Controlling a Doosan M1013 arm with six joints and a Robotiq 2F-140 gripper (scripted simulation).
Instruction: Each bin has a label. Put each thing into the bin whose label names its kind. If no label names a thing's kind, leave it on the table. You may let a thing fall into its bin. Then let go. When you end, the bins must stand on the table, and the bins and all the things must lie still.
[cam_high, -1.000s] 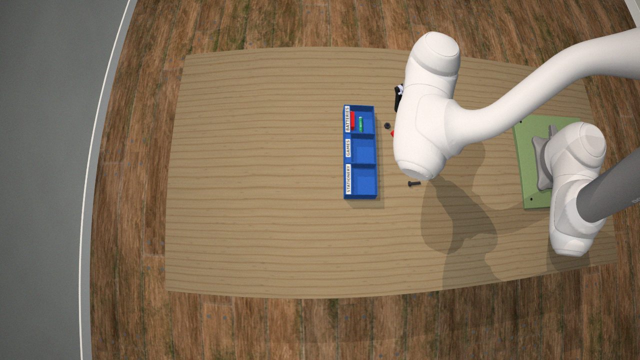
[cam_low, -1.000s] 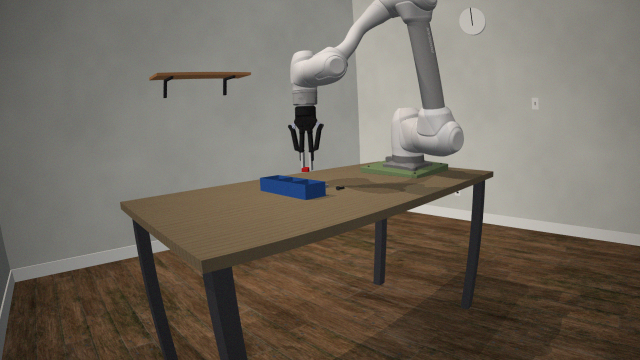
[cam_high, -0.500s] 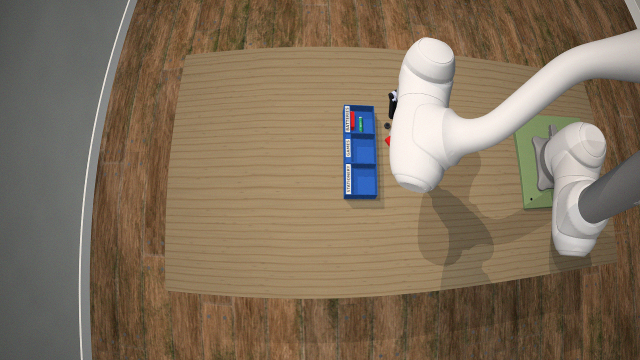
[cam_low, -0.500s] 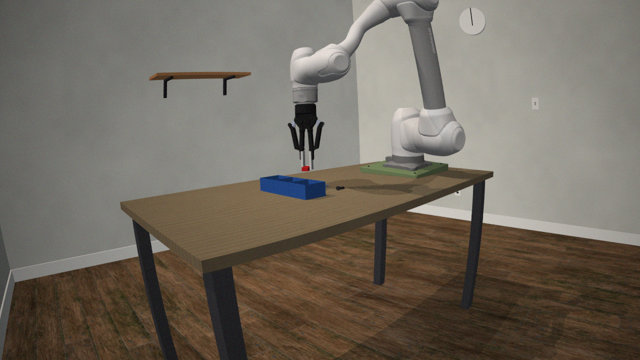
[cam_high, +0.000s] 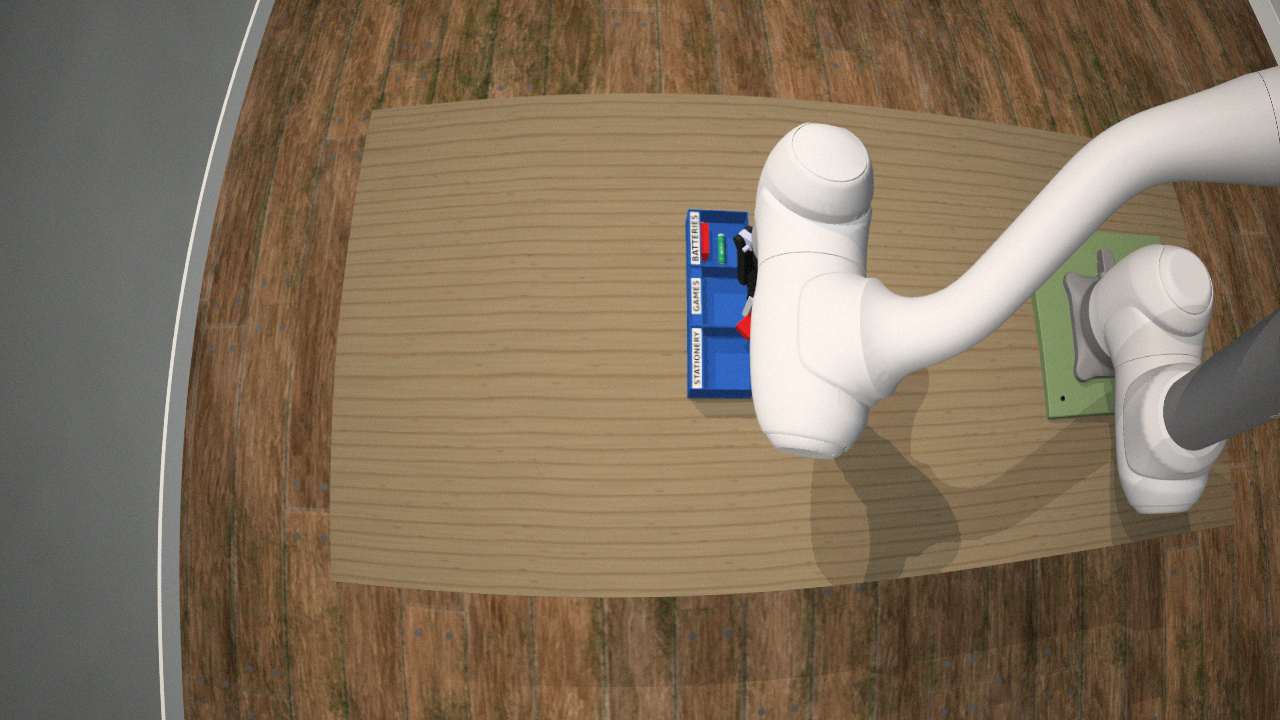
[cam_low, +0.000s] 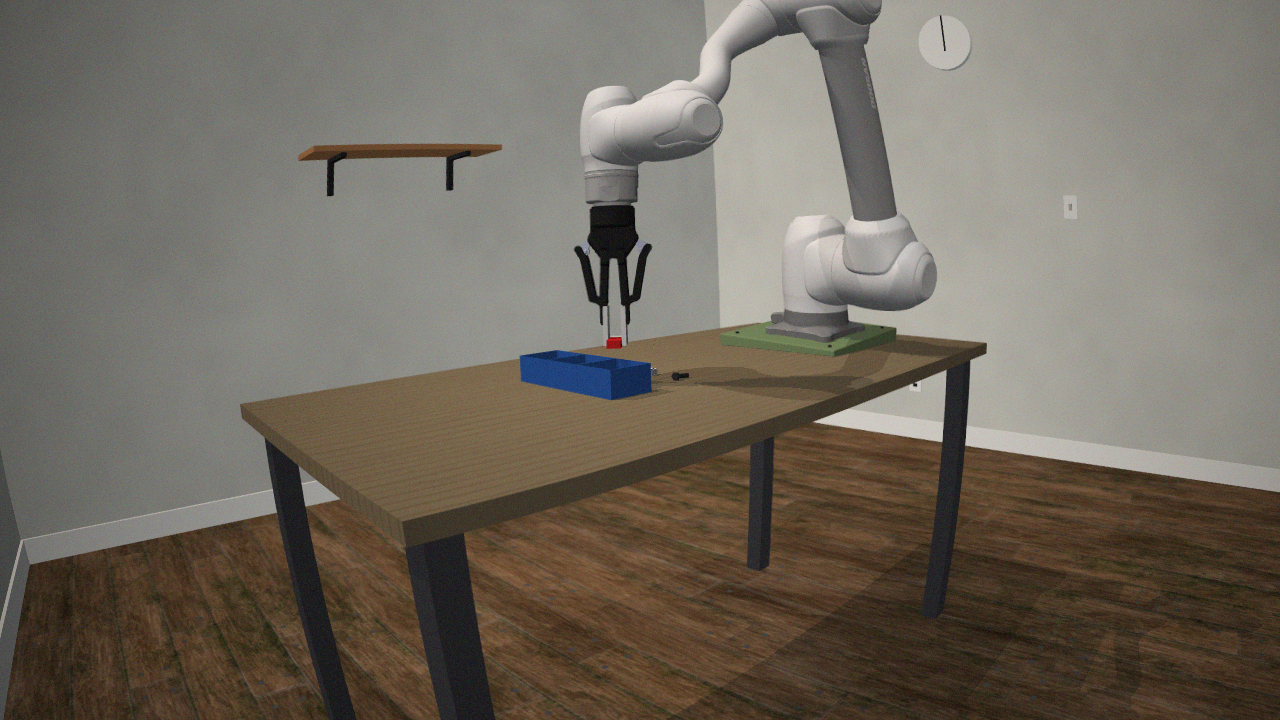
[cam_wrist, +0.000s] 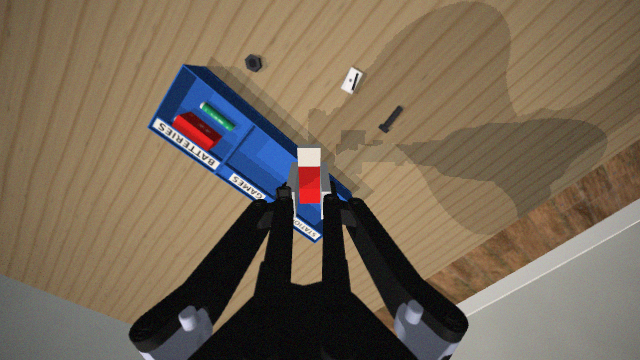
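The white tile is 100 mm behind my hand, 90 mm below it and 30 mm to the right of it. The rest, counted from my hand: white eraser: 30 mm below; then black bolt: 100 mm below, 100 mm behind, 40 mm to the left; then green battery: 120 mm to the right, 90 mm below, 40 mm ahead.
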